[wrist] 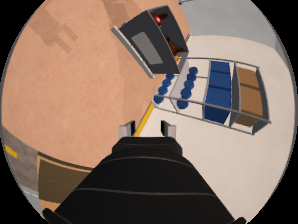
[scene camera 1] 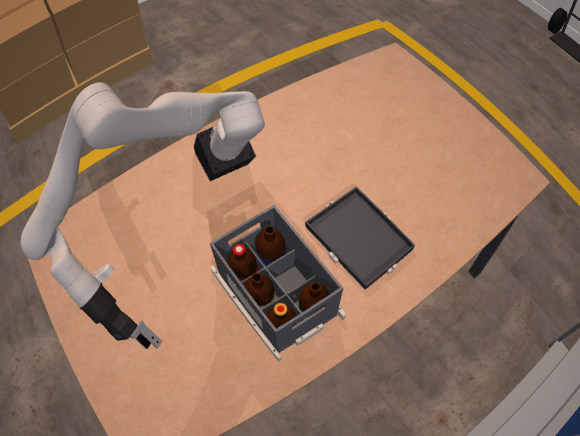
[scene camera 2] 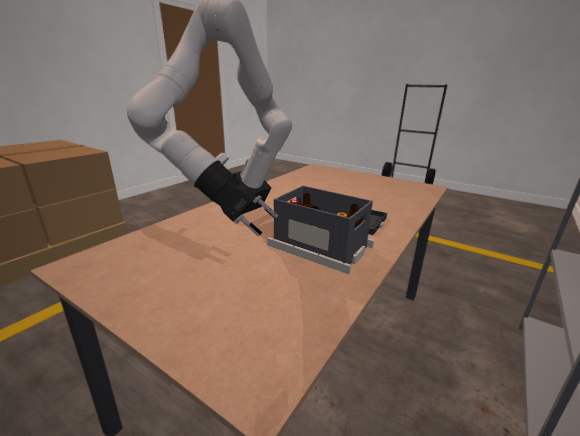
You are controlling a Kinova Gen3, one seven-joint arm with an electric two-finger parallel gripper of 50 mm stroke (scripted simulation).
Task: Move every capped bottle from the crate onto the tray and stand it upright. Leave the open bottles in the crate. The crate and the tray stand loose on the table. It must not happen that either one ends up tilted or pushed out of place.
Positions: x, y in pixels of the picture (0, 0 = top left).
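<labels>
You'd find my gripper in the wrist view (147, 125), and it shows in scene camera 1 and scene camera 2 as well. On the gripper, (scene camera 1: 95, 319) and (scene camera 2: 218, 183) are the same spot. There's also a dark grey crate, which is in the wrist view (143, 33) and in scene camera 1 and scene camera 2 too. For the crate, (scene camera 1: 255, 313) and (scene camera 2: 322, 231) are one and the same spot.
</labels>
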